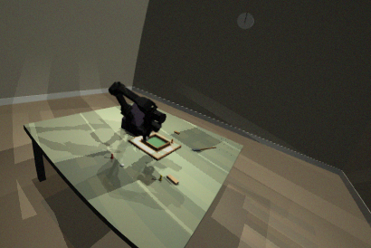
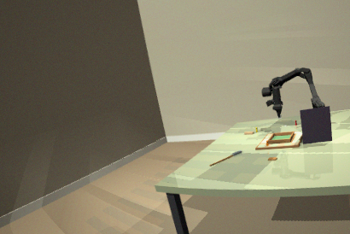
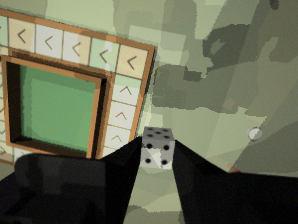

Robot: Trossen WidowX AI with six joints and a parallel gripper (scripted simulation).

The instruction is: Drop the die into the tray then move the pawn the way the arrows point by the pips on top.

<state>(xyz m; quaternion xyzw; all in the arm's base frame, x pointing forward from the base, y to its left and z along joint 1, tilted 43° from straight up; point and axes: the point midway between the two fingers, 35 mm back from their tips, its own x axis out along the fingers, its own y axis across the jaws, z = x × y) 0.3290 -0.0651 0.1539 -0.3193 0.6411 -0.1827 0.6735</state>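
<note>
The orange pawn is 28 cm to the left of my gripper tip, 9 cm below it and 2 cm ahead of it. Round my gripper tip: white die (right at my gripper tip); then white bit (18 cm to the right, 12 cm below, 1 cm ahead); then green dice tray (17 cm to the left, 11 cm below, 4 cm behind).
</note>
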